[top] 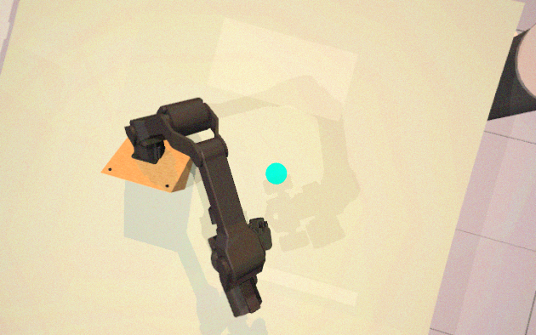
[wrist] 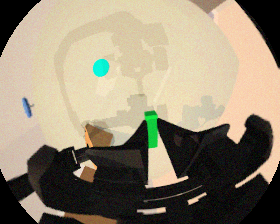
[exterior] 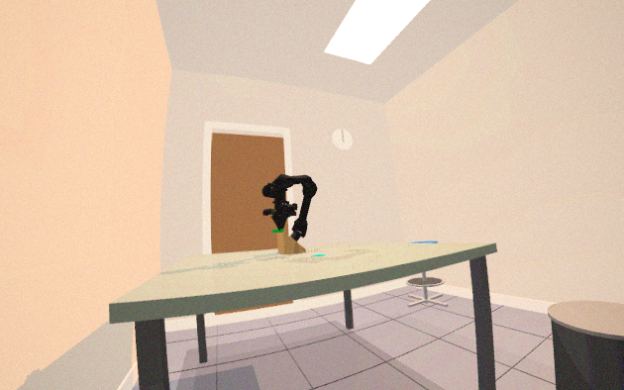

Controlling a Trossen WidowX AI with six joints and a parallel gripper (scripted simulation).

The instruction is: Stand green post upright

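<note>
My gripper tip is 17 cm to the right of the cyan circle, 14 cm above it and 5 cm short of it. From my gripper tip the other things lie so: green post: 2 cm behind, 1 cm to the right.
</note>
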